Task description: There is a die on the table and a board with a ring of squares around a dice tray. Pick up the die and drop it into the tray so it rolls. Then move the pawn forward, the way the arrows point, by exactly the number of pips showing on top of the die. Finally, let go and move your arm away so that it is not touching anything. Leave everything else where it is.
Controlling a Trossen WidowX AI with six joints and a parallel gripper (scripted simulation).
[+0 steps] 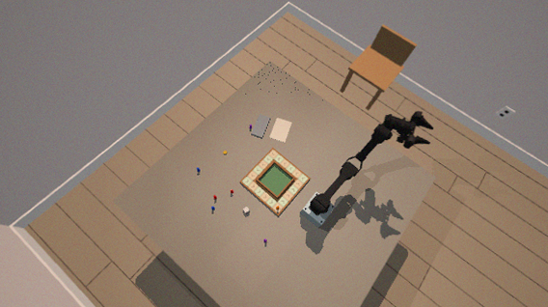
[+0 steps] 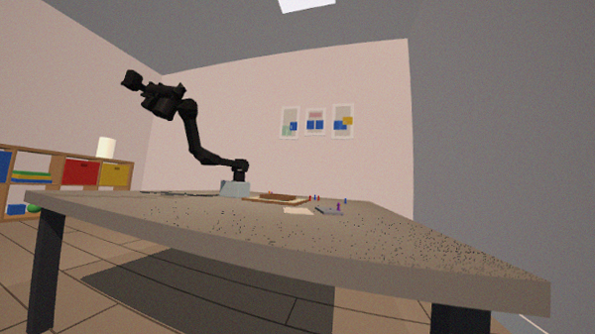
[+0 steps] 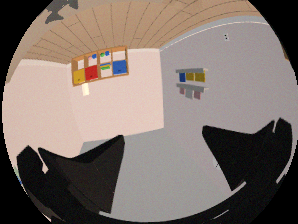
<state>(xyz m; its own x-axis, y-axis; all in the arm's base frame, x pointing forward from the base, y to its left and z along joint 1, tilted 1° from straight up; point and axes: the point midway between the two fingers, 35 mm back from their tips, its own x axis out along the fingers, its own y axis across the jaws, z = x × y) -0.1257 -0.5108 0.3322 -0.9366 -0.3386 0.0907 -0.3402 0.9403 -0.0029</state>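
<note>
My gripper tip is now 780 mm to the right of the white die, 420 mm short of it and 410 mm above it. Round my gripper tip: orange pawn: 660 mm to the left, 400 mm below, 310 mm ahead; then green dice tray: 550 mm to the left, 430 mm ahead, 420 mm below; then beige card: 630 mm ahead, 420 mm below, 290 mm to the left.
</note>
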